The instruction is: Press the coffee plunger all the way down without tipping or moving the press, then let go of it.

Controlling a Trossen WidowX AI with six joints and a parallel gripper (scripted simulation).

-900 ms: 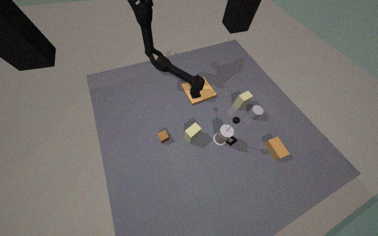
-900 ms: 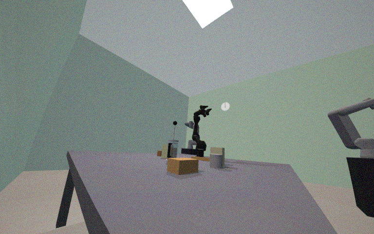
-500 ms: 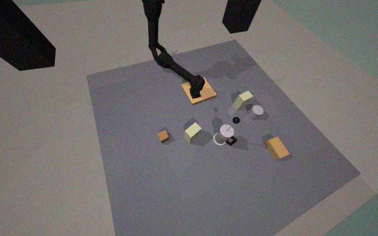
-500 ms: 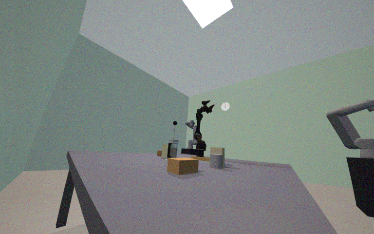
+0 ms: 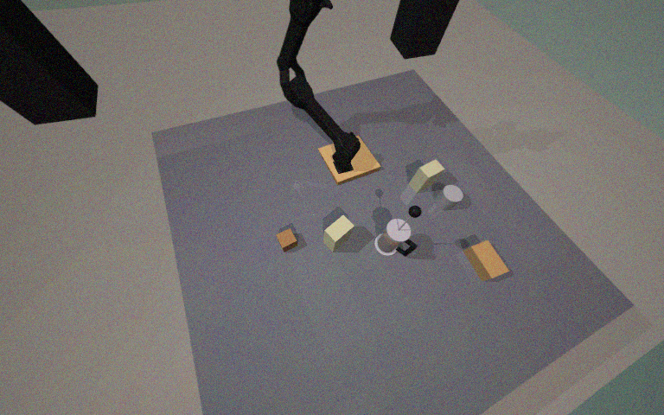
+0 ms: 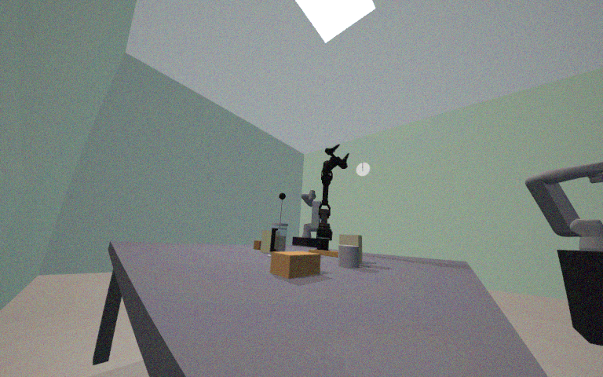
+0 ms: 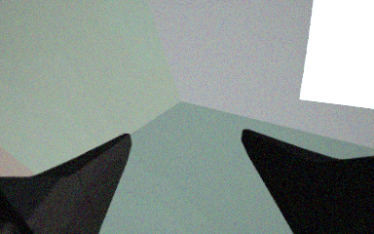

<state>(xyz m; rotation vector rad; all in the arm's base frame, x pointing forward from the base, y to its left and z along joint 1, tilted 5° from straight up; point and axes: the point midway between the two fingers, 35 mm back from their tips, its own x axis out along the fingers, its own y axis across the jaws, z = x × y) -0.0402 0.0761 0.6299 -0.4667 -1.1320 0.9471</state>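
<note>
The coffee press lies 54 cm below my gripper tip, 45 cm ahead of it and 4 cm to the right of it. Round my gripper tip: orange box (64 cm below, 59 cm ahead, 24 cm to the left).
</note>
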